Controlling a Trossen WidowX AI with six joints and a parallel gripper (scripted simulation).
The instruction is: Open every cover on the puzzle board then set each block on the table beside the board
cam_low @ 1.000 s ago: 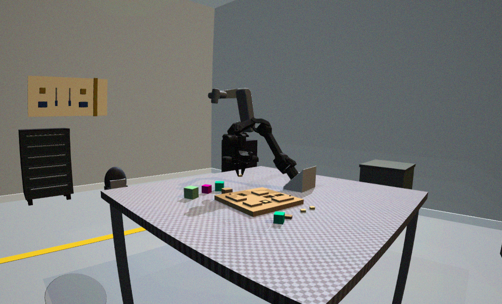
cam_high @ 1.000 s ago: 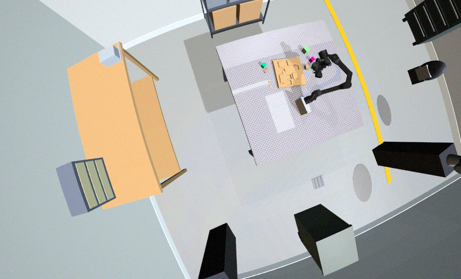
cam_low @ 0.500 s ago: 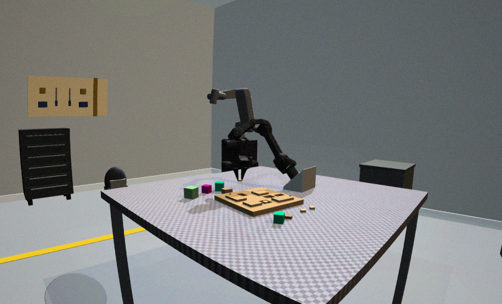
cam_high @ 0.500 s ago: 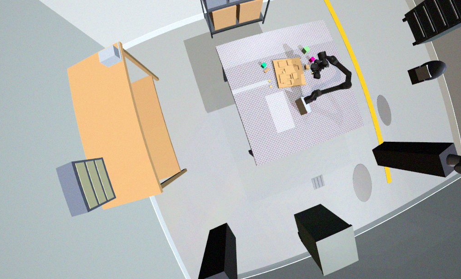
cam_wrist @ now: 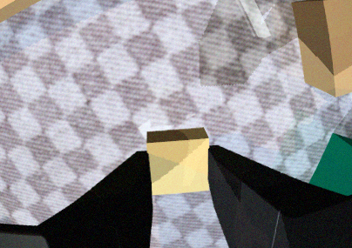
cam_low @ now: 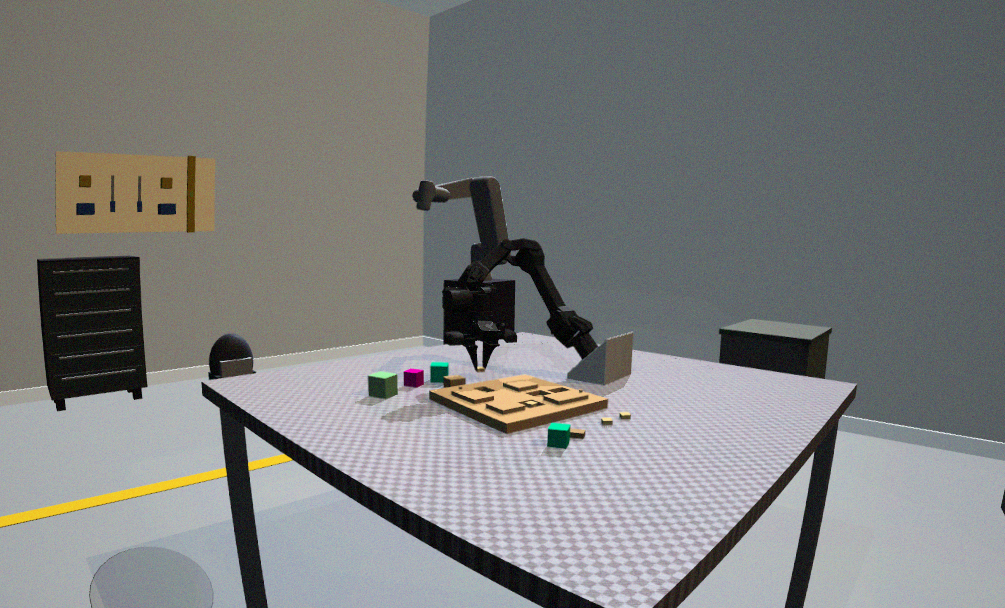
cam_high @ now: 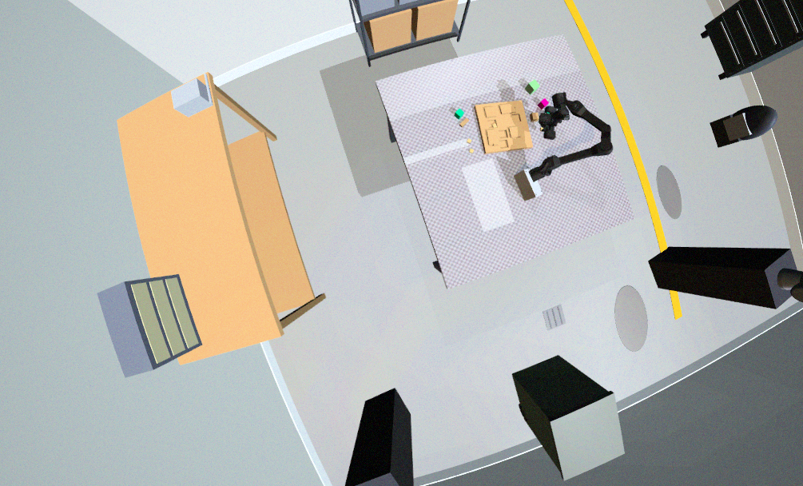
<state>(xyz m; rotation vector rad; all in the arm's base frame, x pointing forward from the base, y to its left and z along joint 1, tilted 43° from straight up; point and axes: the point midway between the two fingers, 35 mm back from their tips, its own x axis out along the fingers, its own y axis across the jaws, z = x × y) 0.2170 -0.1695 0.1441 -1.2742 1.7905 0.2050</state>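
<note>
The puzzle board is 140 mm ahead of my gripper tip, 210 mm to the left of it and 10 mm below it. From my gripper tip the other things lie so: magenta block: 140 mm ahead, 110 mm to the right, 20 mm below; light green block: 260 mm ahead, 100 mm to the right, 10 mm below.
</note>
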